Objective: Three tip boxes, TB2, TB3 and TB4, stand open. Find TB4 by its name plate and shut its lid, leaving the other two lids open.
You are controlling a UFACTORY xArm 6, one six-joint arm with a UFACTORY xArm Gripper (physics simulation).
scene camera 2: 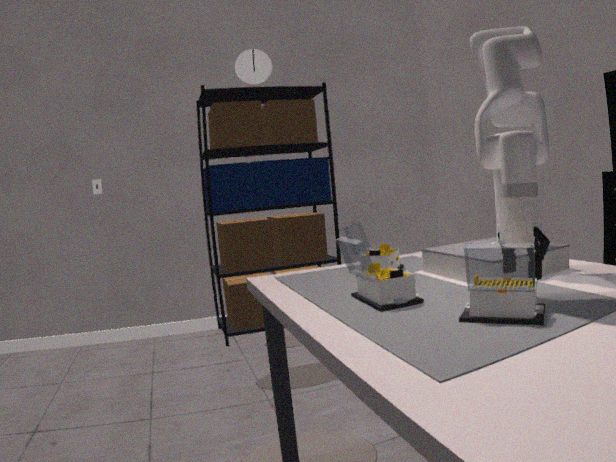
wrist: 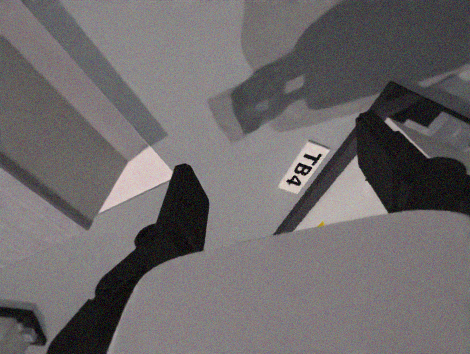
Labels:
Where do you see a name plate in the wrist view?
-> At 312,154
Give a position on a tip box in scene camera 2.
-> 382,295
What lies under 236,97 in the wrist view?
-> A grey mat.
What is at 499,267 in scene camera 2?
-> A clear lid.

